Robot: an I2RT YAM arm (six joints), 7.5 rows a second.
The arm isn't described. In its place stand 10 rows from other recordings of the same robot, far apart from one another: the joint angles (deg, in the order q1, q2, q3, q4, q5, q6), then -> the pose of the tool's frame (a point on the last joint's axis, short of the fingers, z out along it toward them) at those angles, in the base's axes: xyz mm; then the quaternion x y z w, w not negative.
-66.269 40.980 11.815 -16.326 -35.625 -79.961 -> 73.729 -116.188 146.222 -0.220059 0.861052 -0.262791 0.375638
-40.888 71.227 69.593 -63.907 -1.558 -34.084 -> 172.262 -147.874 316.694 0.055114 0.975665 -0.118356 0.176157
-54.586 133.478 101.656 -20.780 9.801 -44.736 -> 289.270 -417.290 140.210 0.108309 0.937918 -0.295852 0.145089
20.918 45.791 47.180 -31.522 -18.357 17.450 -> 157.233 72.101 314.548 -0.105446 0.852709 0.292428 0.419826
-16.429 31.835 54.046 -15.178 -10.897 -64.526 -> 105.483 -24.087 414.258 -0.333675 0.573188 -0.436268 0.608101
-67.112 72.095 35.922 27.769 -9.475 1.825 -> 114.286 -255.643 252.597 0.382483 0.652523 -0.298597 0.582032
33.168 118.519 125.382 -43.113 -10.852 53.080 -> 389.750 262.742 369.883 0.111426 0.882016 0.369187 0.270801
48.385 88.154 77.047 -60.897 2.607 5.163 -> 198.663 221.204 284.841 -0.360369 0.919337 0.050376 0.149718
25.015 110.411 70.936 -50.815 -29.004 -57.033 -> 299.720 158.906 146.350 -0.634982 0.730811 0.241377 0.066706
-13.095 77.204 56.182 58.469 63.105 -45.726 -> 268.719 -95.105 393.848 0.344332 0.493875 -0.577027 0.551872
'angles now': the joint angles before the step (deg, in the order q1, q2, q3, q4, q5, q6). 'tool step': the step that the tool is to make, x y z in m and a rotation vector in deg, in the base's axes. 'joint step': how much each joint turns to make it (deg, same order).
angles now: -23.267 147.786 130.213 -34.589 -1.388 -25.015
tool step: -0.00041 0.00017 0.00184 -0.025 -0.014 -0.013
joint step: 0.001 -0.219 -0.001 -0.196 0.022 0.000
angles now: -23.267 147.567 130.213 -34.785 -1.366 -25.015
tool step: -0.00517 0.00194 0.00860 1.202 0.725 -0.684
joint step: -0.044 -1.594 -0.742 -1.967 -0.262 1.005
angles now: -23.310 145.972 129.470 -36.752 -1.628 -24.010
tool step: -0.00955 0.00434 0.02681 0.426 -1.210 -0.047
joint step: -0.022 -4.482 -2.428 -1.093 -0.678 0.546
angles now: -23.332 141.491 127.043 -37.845 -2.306 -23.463
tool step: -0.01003 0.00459 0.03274 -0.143 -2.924 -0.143
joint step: -0.022 -4.961 -2.205 0.021 -0.721 0.742
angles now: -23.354 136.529 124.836 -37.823 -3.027 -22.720
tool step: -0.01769 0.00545 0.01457 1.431 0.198 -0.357
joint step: -0.285 -5.245 -5.551 -0.394 -0.896 0.852
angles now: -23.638 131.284 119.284 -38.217 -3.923 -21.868
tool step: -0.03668 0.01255 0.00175 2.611 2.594 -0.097
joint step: -0.481 -9.049 -13.419 0.983 -1.289 0.525
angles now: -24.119 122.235 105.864 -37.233 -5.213 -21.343
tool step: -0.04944 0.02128 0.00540 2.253 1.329 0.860
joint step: -0.262 -11.911 -15.692 1.639 -1.880 -0.044
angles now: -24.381 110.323 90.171 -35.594 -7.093 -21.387
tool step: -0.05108 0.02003 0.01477 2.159 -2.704 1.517
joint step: -0.810 -12.744 -13.050 1.836 -3.869 -0.131
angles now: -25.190 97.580 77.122 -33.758 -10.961 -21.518
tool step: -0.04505 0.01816 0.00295 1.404 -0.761 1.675
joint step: -0.786 -10.491 -10.295 -0.350 -2.732 -1.093
